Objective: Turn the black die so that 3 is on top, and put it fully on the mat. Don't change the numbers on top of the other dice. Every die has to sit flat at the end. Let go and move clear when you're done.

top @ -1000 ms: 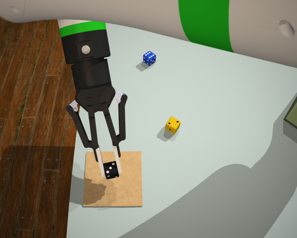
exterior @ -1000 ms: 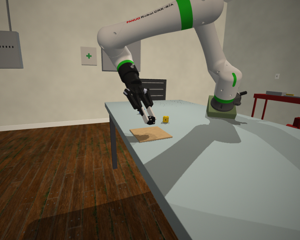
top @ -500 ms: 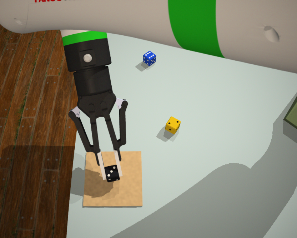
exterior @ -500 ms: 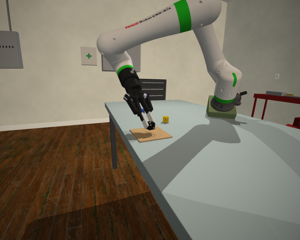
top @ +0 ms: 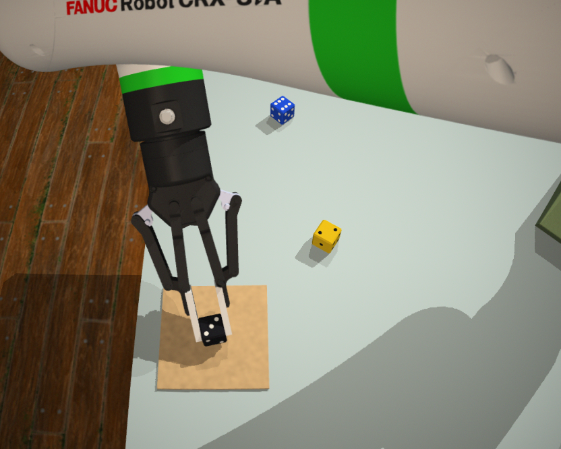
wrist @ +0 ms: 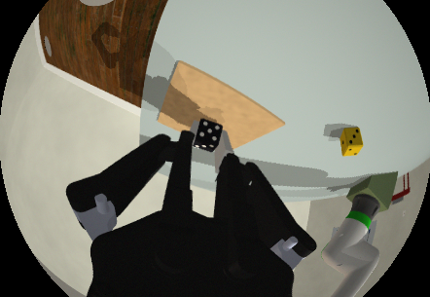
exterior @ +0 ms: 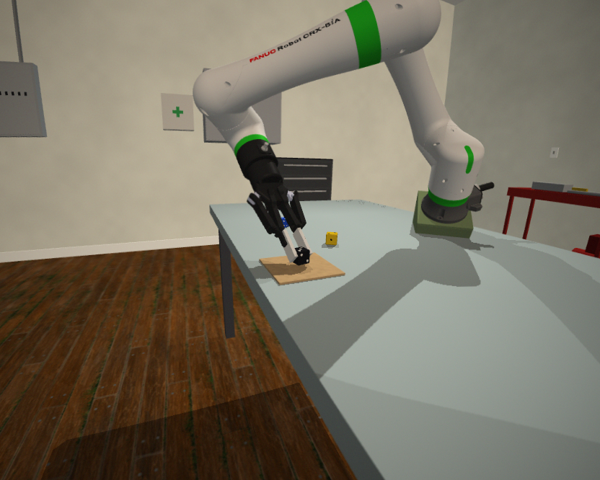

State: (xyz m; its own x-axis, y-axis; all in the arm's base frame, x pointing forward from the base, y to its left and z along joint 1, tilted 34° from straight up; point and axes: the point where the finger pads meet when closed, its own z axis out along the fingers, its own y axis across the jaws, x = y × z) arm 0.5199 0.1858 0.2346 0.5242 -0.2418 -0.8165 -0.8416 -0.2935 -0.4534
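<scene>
Now: hand 20 mm to the right of the black die, 20 mm above it and 10 mm past it. Also, from my hand: yellow die (160 mm to the right, 120 mm behind, 30 mm below); blue die (370 mm to the right, 30 mm below); tan mat (40 mm below, 20 mm to the left, 10 mm behind).
</scene>
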